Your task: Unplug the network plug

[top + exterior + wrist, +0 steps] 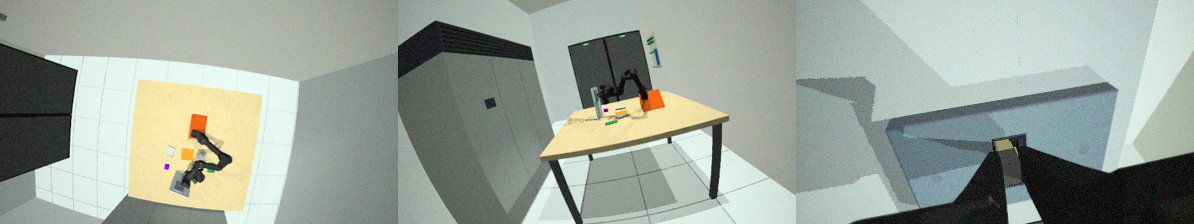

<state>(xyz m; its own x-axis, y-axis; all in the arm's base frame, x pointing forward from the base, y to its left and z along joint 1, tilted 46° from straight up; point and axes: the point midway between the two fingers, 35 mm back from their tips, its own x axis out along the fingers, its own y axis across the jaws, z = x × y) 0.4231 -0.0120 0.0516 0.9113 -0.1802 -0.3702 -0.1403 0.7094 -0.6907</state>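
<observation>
Right now the plug is right at my gripper tip. Also, from my gripper tip: green patch 12 cm behind, 25 cm to the left, 22 cm below; grey upright panel 2 cm ahead, 1 cm to the right, 8 cm below; yellow-orange marked square 19 cm behind, 2 cm to the right, 22 cm below.
</observation>
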